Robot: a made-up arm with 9 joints. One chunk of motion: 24 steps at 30 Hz.
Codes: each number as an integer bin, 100 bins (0 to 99) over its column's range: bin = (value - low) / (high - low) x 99, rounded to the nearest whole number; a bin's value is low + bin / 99 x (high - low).
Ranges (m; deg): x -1.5..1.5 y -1.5..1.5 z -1.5..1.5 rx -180..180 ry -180..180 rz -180..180
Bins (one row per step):
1: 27 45 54 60 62 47
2: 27 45 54 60 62 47
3: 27 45 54 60 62 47
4: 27 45 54 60 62 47
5: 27 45 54 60 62 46
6: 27 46 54 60 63 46
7: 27 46 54 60 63 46
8: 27 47 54 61 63 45
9: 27 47 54 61 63 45
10: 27 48 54 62 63 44
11: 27 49 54 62 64 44
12: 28 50 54 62 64 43
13: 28 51 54 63 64 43
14: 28 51 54 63 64 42
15: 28 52 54 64 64 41
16: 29 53 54 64 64 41
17: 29 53 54 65 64 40
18: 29 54 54 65 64 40
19: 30 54 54 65 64 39
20: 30 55 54 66 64 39
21: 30 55 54 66 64 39
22: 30 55 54 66 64 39
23: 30 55 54 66 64 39
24: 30 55 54 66 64 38
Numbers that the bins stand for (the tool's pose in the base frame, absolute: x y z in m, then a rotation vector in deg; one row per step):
1: -0.6818 -0.1364 0.1364 38.18 45.45 -9.09
2: -0.6818 -0.1364 0.1364 38.18 45.45 -9.09
3: -0.6818 -0.1364 0.1364 38.18 45.45 -9.09
4: -0.6818 -0.1364 0.1364 38.18 45.45 -9.09
5: -0.6818 -0.1364 0.1364 38.18 45.45 -12.73
6: -0.6818 -0.1061 0.1364 38.18 49.09 -12.73
7: -0.6818 -0.1061 0.1364 38.18 49.09 -12.73
8: -0.6818 -0.0758 0.1364 41.82 49.09 -16.36
9: -0.6818 -0.0758 0.1364 41.82 49.09 -16.36
10: -0.6818 -0.0455 0.1364 45.45 49.09 -20.00
11: -0.6818 -0.0152 0.1364 45.45 52.73 -20.00
12: -0.6515 0.0152 0.1364 45.45 52.73 -23.64
13: -0.6515 0.0455 0.1364 49.09 52.73 -23.64
14: -0.6515 0.0455 0.1364 49.09 52.73 -27.27
15: -0.6515 0.0758 0.1364 52.73 52.73 -30.91
16: -0.6212 0.1061 0.1364 52.73 52.73 -30.91
17: -0.6212 0.1061 0.1364 56.36 52.73 -34.55
18: -0.6212 0.1364 0.1364 56.36 52.73 -34.55
19: -0.5909 0.1364 0.1364 56.36 52.73 -38.18
20: -0.5909 0.1667 0.1364 60.00 52.73 -38.18
21: -0.5909 0.1667 0.1364 60.00 52.73 -38.18
22: -0.5909 0.1667 0.1364 60.00 52.73 -38.18
23: -0.5909 0.1667 0.1364 60.00 52.73 -38.18
24: -0.5909 0.1667 0.1364 60.00 52.73 -41.82

